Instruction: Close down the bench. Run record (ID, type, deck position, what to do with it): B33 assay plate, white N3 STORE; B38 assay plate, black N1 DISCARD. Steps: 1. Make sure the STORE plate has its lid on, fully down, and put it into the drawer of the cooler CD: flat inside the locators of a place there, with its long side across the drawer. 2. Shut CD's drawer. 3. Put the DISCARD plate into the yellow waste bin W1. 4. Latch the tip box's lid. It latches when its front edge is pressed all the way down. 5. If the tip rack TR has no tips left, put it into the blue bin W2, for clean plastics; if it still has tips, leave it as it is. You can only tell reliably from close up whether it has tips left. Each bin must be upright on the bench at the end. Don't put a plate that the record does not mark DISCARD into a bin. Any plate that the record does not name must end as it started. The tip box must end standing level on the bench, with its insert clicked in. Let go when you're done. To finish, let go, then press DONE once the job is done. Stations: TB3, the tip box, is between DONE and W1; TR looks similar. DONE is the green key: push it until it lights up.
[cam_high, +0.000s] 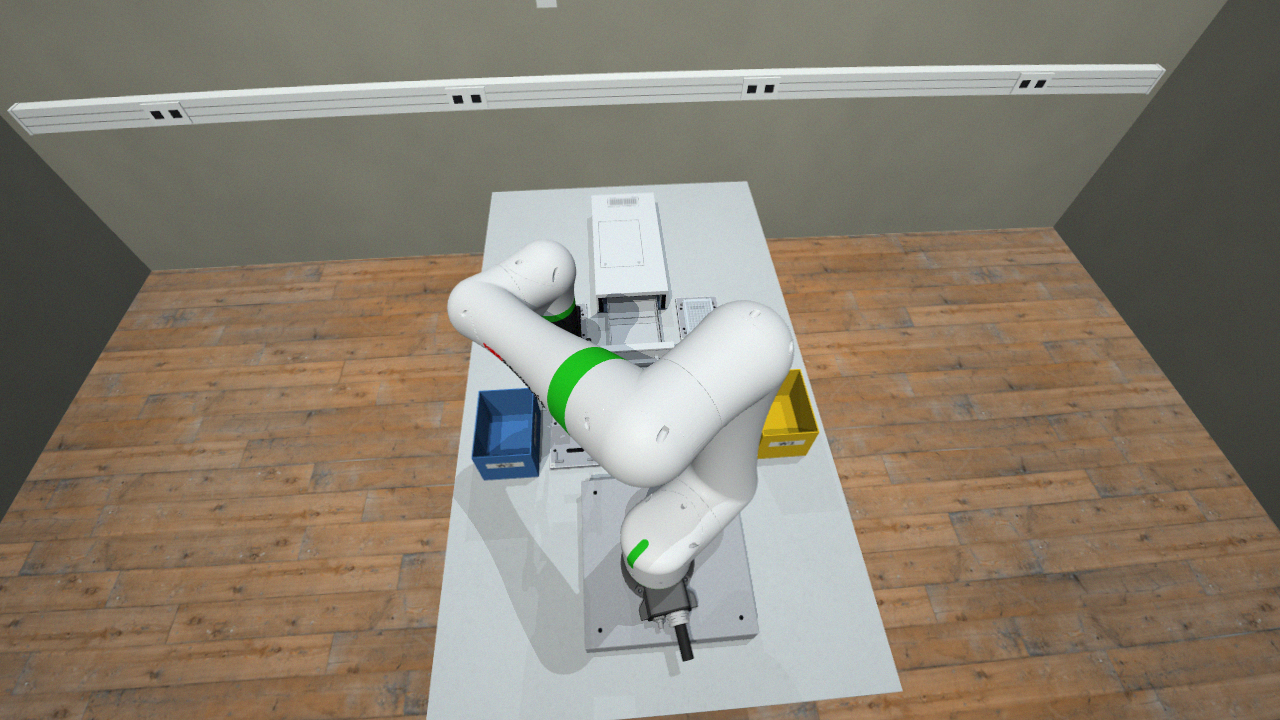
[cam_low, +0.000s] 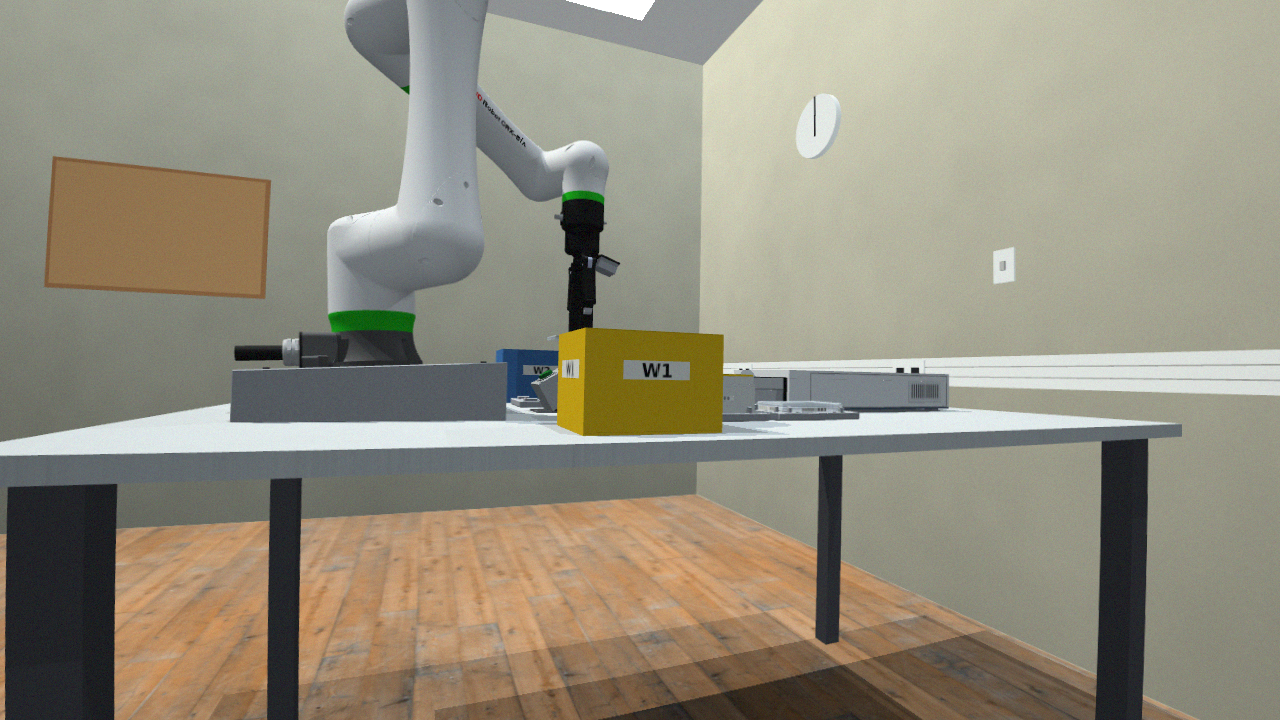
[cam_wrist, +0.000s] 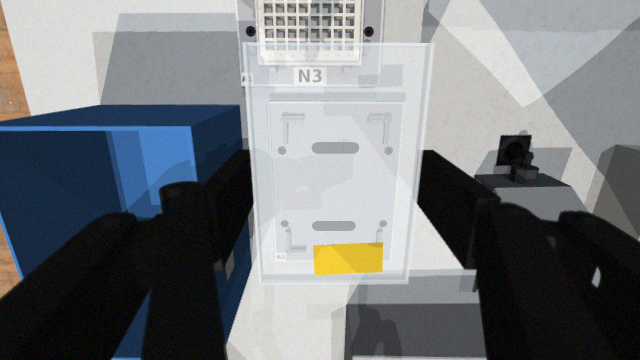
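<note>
The white plate lies 120 mm ahead of my hand and 150 mm below it. From my hand the other things lie so: grey slotted nest: 60 mm behind, 160 mm below; then clear plate lid: 20 mm below; then grey N3 nest: 120 mm ahead, 160 mm below.
</note>
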